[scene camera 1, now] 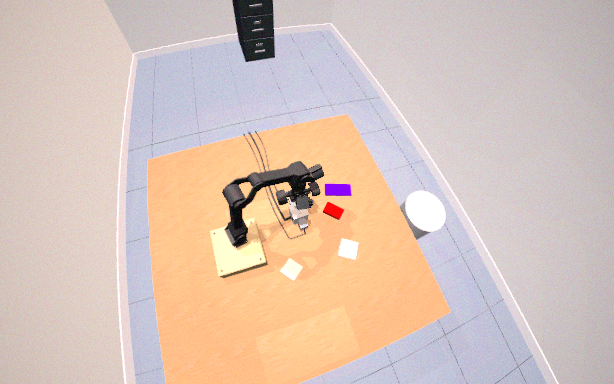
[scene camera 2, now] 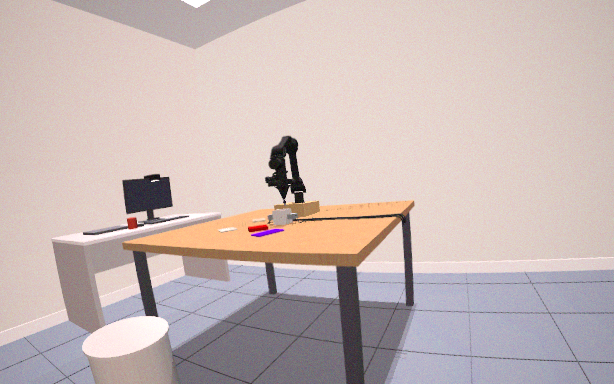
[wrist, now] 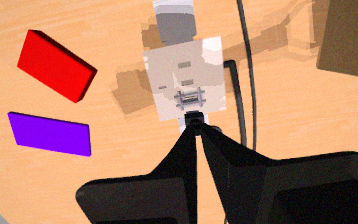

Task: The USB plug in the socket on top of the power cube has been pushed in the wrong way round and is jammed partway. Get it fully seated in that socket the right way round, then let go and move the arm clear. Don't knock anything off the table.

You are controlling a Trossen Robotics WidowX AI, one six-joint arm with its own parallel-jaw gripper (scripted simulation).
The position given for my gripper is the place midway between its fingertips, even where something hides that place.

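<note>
I can see a purple block point(wrist: 42, 133) here, plus a red block point(wrist: 49, 62). There's a dark USB plug as well, and it's held in my gripper point(wrist: 196, 129).
</note>
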